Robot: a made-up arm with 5 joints.
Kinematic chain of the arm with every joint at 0, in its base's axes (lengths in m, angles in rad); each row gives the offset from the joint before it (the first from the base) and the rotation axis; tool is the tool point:
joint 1: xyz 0 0 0.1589 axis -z
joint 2: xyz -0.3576 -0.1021 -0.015 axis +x
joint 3: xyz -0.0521 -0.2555 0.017 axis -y
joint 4: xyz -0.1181 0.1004 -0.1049 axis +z
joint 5: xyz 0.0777 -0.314 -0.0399 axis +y
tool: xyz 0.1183 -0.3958 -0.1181
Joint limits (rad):
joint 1: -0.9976..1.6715
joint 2: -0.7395..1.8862
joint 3: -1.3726..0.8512
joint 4: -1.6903..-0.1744
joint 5: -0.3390..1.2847
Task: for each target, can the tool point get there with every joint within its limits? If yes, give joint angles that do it. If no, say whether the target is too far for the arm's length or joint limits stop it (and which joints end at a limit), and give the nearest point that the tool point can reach.
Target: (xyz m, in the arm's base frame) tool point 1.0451 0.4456 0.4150
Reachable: no: joint limits stop it (at a limit: joint 1, joint 2, joint 3, joint 4) | nearest point 0.7800 0.6477 0.2712 | short by 0.363 m
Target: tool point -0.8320 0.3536 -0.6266
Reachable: yes | joints 0.2223 1.0417 0.5385 -1.2251 0.3713
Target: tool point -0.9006 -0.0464 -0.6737
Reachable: yes | joints 0.2565 1.4071 -0.7966 -0.3602 0.9933
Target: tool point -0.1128 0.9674 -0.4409
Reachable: yes | joints 0.8930 1.5682 0.5854 -1.1157 0.4730
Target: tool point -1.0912 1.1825 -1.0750
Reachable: no: too far | nearest point -0.7400 0.8019 -0.5599 | short by 0.730 m
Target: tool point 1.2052 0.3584 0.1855
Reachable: no: joint limits stop it (at a limit: joint 1, joint 2, joint 3) | nearest point 0.8254 0.6322 0.0916 | short by 0.478 m
